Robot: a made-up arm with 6 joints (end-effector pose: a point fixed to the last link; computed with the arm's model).
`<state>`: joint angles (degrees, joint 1 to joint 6).
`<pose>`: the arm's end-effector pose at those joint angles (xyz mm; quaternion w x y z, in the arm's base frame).
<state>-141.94 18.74 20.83 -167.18 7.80 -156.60</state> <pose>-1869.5 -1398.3 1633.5 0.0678 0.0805 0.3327 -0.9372</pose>
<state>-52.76 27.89 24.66 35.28 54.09 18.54</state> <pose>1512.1 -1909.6 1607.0 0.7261 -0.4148 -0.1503 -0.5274</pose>
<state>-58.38 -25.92 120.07 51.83 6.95 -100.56</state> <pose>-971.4 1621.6 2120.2 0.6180 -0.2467 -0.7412 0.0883</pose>
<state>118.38 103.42 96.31 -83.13 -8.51 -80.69</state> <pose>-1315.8 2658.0 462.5 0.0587 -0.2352 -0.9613 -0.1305</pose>
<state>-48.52 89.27 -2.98 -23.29 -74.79 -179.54</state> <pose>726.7 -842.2 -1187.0 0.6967 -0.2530 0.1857 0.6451</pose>
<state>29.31 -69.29 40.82 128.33 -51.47 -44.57</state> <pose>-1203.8 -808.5 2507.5 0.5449 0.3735 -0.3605 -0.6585</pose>
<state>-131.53 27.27 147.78 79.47 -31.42 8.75</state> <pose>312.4 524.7 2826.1 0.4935 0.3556 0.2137 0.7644</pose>
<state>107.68 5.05 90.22 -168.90 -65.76 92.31</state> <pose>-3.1 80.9 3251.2 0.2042 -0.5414 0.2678 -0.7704</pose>
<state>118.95 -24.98 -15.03 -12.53 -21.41 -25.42</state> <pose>-769.2 1520.9 1898.1 0.5375 -0.1478 0.4422 0.7026</pose>
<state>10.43 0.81 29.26 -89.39 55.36 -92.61</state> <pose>1702.3 111.3 2501.3 0.0460 -0.8780 0.2115 -0.4268</pose>
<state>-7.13 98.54 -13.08 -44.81 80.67 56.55</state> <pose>725.0 -249.1 -1274.9 0.5934 -0.4256 0.4750 -0.4911</pose>
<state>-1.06 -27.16 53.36 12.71 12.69 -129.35</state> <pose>-185.1 -27.6 3230.0 0.5464 0.5014 -0.1574 0.6521</pose>
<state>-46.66 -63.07 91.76 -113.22 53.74 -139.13</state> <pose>-1639.4 1488.2 1552.2 0.1180 0.0419 -0.3618 -0.9238</pose>
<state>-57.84 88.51 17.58 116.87 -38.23 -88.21</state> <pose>965.6 -1673.1 -1045.6 0.3922 -0.0949 0.6724 -0.6205</pose>
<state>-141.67 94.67 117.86 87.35 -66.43 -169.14</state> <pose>-2151.7 -1481.1 1546.3 0.0693 -0.0432 0.7888 0.6092</pose>
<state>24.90 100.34 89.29 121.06 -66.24 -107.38</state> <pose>2718.7 1120.8 442.4 0.8801 0.0022 -0.0007 -0.4748</pose>
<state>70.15 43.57 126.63 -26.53 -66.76 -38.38</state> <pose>295.4 814.2 3040.3 0.6530 0.1583 0.3578 0.6485</pose>
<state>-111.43 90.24 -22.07 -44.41 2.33 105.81</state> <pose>-287.5 -481.9 -1230.3 0.4168 0.3268 0.8237 -0.2024</pose>
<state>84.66 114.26 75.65 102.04 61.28 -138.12</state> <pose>135.1 2552.4 -627.6 0.2771 -0.3081 0.6838 0.6006</pose>
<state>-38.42 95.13 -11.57 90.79 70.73 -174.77</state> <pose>733.7 -405.6 -1216.7 0.1635 -0.7844 -0.5982 0.0107</pose>
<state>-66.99 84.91 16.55 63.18 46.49 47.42</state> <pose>855.7 -1832.5 -898.0 0.7255 -0.5388 0.3605 -0.2311</pose>
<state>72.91 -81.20 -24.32 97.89 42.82 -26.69</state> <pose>9.0 263.4 2373.4 0.6705 -0.1155 -0.6914 0.2430</pose>
